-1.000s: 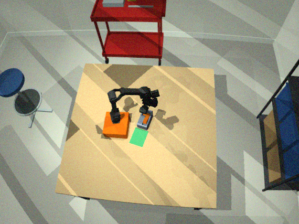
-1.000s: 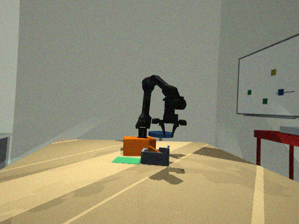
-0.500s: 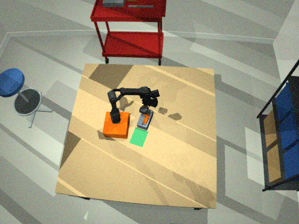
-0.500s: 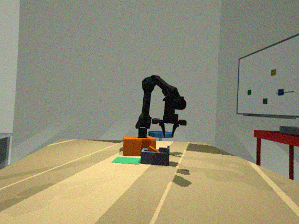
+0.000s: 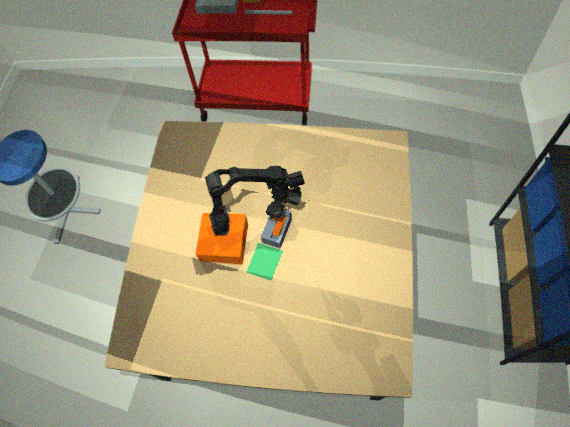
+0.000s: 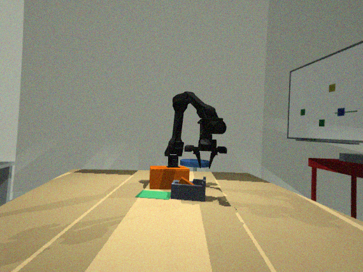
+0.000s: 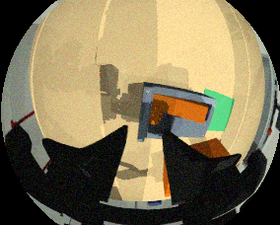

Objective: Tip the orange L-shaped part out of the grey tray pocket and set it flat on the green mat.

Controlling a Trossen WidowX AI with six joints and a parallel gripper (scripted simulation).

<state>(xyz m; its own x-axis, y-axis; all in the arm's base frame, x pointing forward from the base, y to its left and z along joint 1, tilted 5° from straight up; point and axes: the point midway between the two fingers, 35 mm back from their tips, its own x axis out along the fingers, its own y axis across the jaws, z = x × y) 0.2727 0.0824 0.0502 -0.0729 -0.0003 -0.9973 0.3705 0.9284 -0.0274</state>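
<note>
The orange L-shaped part is 9 cm below my gripper tip, 4 cm to the right of it and 2 cm behind it. Also, from my gripper tip: green mat: 21 cm to the right, 15 cm below, 9 cm behind.
</note>
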